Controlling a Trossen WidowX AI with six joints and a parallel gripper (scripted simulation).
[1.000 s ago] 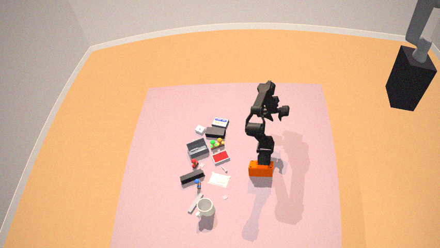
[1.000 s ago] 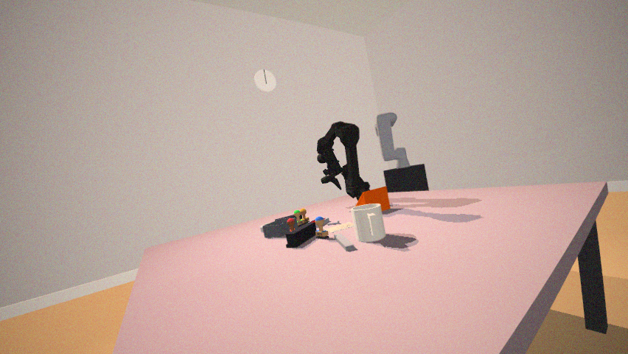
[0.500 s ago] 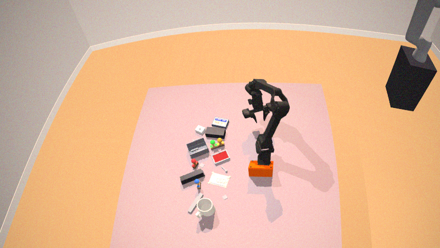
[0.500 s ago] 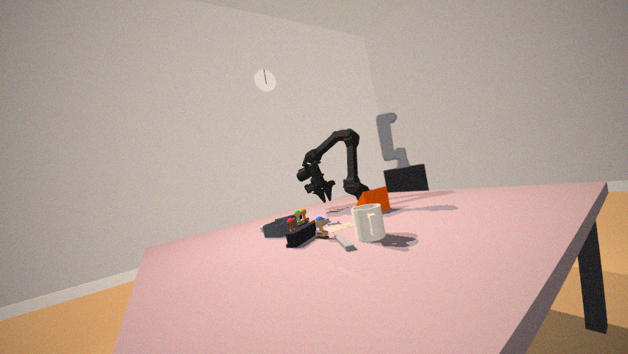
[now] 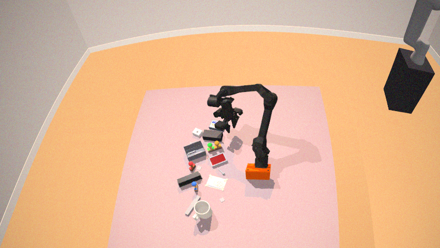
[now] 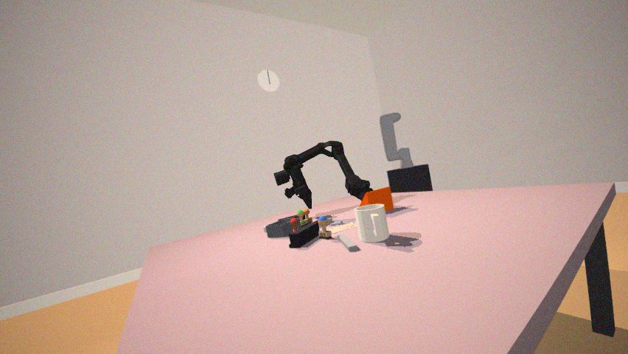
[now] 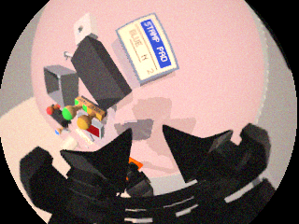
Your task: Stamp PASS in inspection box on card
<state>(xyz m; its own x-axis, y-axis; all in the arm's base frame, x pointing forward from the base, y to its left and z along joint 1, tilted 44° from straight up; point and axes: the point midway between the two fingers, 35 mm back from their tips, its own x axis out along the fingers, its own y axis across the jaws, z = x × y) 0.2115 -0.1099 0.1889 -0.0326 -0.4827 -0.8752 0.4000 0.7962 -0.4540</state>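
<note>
Now: the green-knobbed stamp 120 mm to the left of my gripper tip, 90 mm ahead of it and 30 mm below it. The rest, counted from my gripper tip: blue-and-white box: 100 mm ahead, 50 mm to the right, 30 mm below; orange-knobbed stamp: 100 mm to the left, 60 mm ahead, 30 mm below; red ink pad: 180 mm to the left, 40 mm below, 40 mm ahead.
</note>
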